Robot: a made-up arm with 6 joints.
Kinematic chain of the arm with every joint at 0, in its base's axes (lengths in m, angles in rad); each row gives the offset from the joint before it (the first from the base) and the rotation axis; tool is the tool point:
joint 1: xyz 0 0 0.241 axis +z
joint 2: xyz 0 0 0 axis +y
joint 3: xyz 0 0 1.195 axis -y
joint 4: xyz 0 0 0 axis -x
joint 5: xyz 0.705 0 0 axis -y
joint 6: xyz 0 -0.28 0 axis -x
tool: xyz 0 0 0
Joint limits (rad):
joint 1: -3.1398..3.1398
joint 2: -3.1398..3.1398
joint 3: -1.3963..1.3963
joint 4: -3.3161..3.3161
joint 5: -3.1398..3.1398
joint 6: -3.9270..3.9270
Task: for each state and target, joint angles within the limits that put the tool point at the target. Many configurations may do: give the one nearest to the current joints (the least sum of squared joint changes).
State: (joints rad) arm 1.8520 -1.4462 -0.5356 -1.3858 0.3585 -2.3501
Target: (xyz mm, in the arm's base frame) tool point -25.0 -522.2 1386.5
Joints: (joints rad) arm 1.5187 -1.0545 0.1454 -1.5628 0.3585 -2.3501
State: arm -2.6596 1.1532 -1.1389 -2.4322 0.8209 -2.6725
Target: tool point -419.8 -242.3 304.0
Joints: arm -2.9469 1.2685 -1.1495 -2.1639 0.8209 -2.6725
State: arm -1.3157 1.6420 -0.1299 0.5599 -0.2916 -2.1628
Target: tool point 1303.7 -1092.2 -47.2
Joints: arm -0.5795 1.3769 0.3183 0.7753 -0.2916 -2.1628
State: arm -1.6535 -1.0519 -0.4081 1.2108 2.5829 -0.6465
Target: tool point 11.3 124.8 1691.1
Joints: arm -1.7835 -0.6325 -0.3140 1.5161 2.5829 -0.6465
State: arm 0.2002 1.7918 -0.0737 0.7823 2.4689 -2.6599
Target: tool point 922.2 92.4 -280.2
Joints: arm 0.3512 1.4523 -0.7516 0.6040 2.4689 -2.6599
